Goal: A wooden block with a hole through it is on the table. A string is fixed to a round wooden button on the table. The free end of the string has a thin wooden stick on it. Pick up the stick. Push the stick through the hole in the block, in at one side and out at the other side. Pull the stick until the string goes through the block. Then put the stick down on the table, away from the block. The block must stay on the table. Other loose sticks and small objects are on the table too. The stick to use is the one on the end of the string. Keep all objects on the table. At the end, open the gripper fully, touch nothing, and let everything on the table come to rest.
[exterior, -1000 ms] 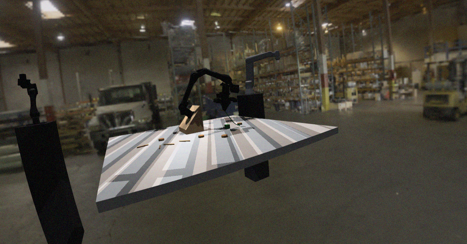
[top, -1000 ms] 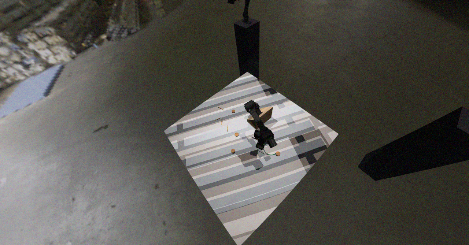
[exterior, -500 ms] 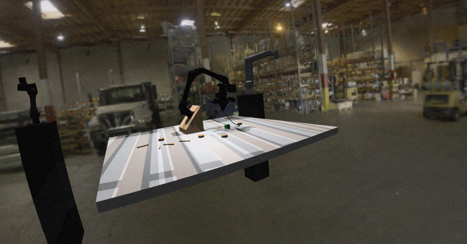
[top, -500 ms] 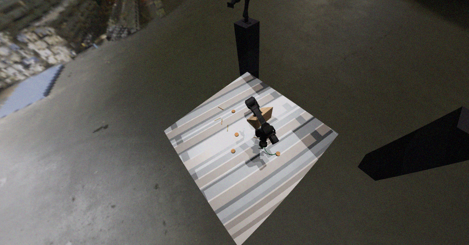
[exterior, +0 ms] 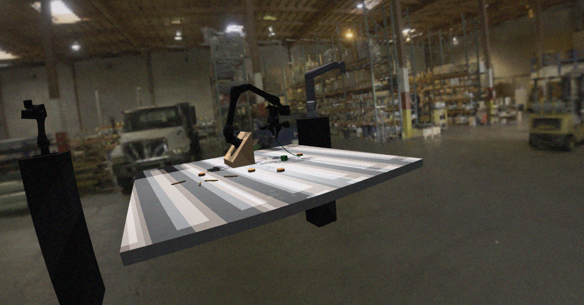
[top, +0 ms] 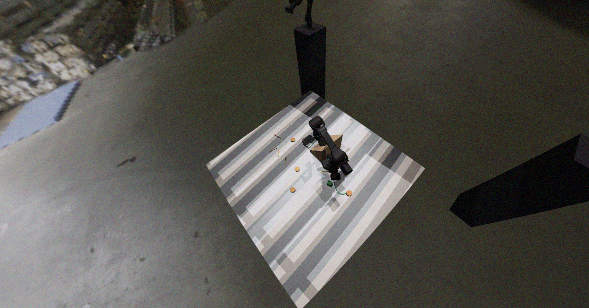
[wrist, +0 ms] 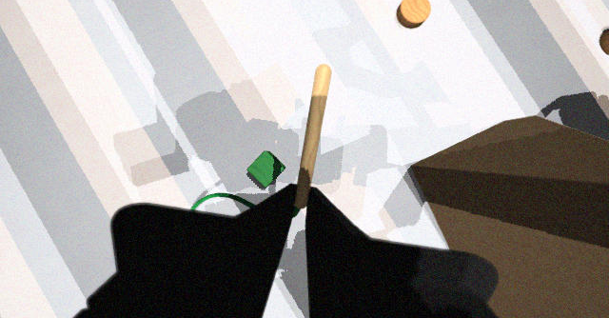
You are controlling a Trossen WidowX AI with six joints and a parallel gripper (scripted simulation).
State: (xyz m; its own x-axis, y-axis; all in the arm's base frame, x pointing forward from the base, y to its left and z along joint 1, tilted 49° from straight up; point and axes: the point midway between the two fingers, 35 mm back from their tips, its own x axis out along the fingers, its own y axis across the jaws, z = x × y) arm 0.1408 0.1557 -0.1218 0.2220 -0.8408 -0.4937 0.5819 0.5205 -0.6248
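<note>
Right now my gripper tip is 2 cm short of the green cube, 3 cm to the right of it and 12 cm above it. Round my gripper tip: thin wooden stick (1 cm ahead, 1 cm to the right, 1 cm above); round wooden button (3 cm behind, 18 cm to the left, 13 cm below).
</note>
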